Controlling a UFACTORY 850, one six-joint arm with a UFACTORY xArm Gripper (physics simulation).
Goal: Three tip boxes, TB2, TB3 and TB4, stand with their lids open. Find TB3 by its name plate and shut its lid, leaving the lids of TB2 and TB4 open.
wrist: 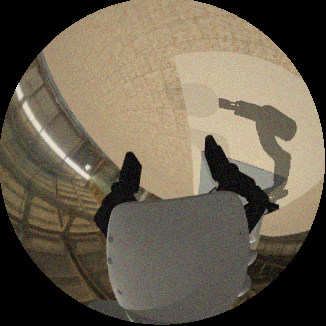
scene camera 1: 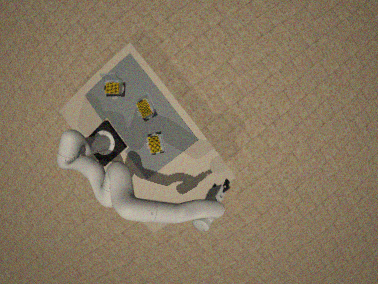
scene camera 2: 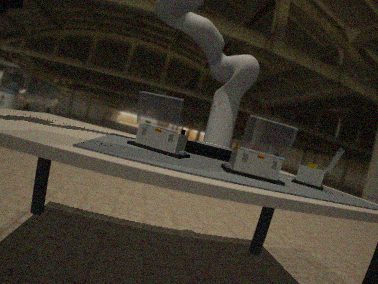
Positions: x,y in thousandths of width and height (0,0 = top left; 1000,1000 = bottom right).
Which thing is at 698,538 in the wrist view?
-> The gripper.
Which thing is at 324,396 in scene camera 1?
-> A grey mat.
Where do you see a grey mat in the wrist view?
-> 821,557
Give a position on a tip box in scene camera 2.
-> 813,621
